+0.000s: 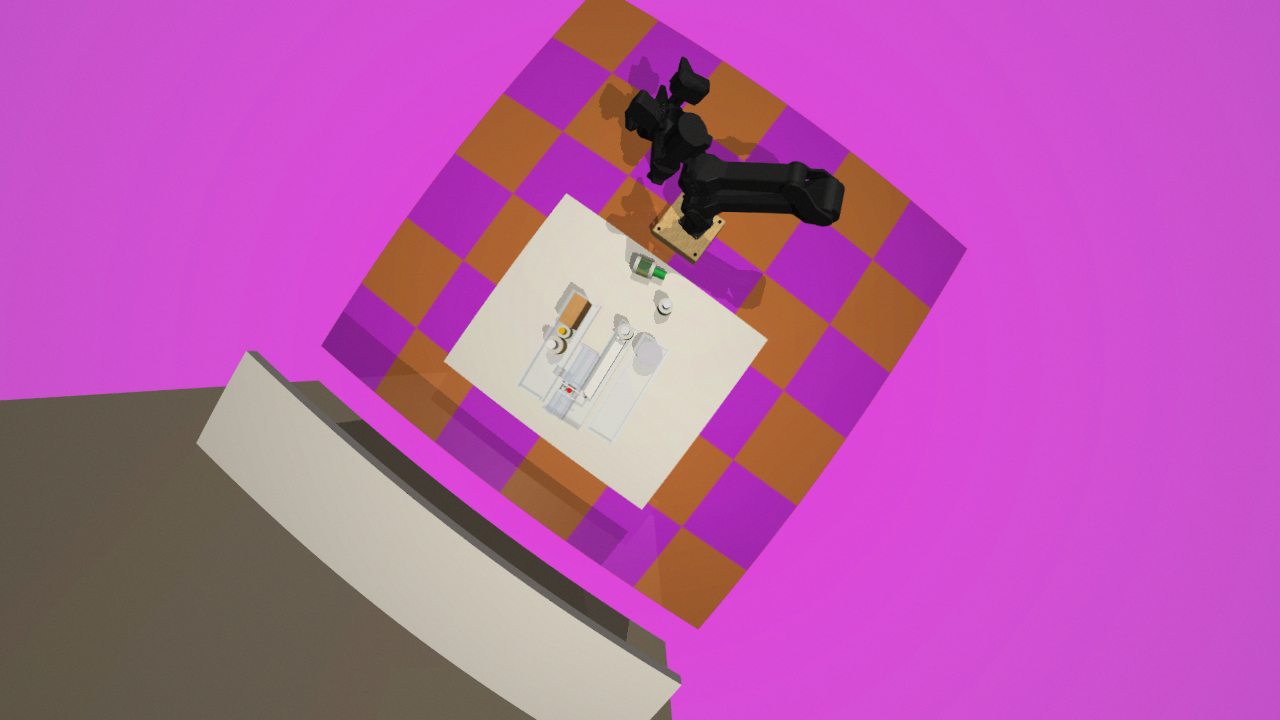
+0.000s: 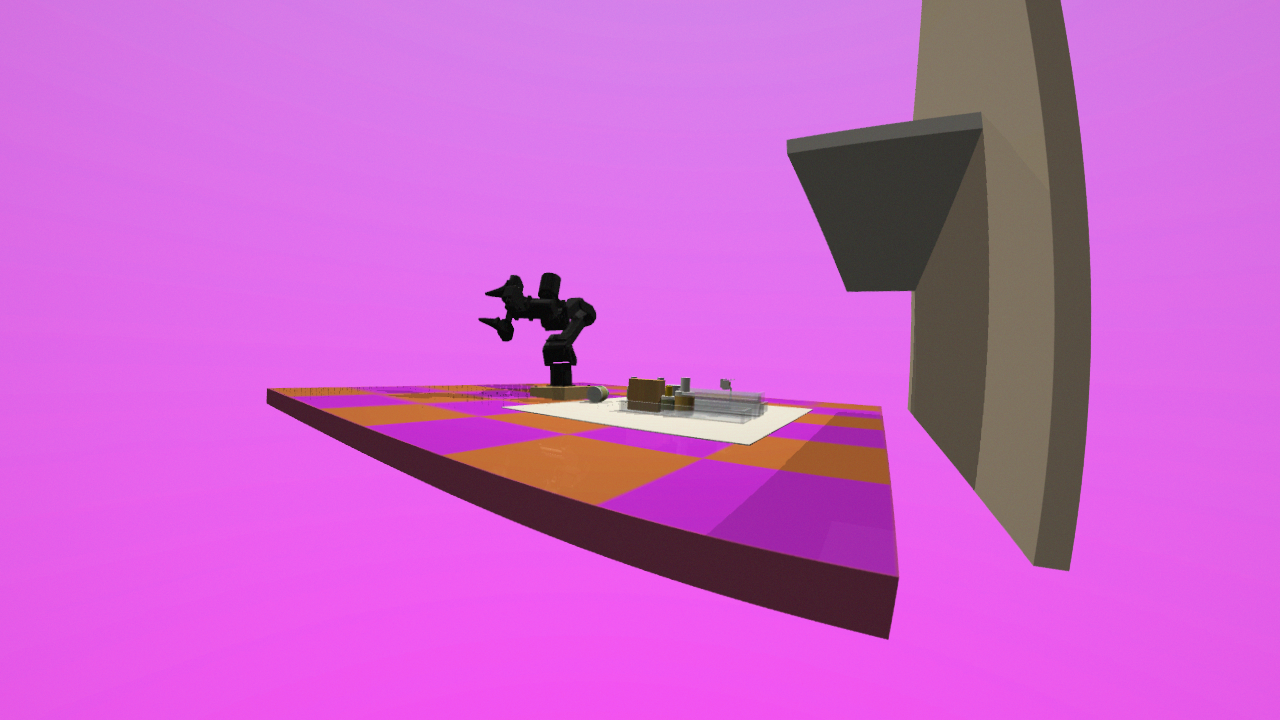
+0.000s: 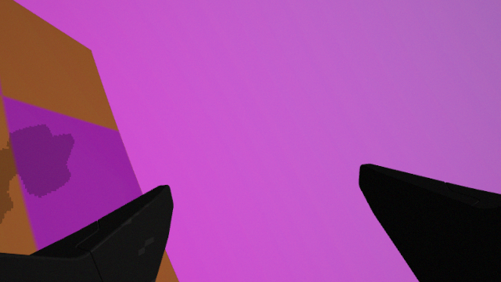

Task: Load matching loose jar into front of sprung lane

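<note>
Now: the brown box 470 mm ahead of my gripper tip, 210 mm below it and 170 mm to the left of it. From my gripper tip the other things lie so: clear lane rack: 570 mm ahead, 300 mm to the left, 230 mm below.
</note>
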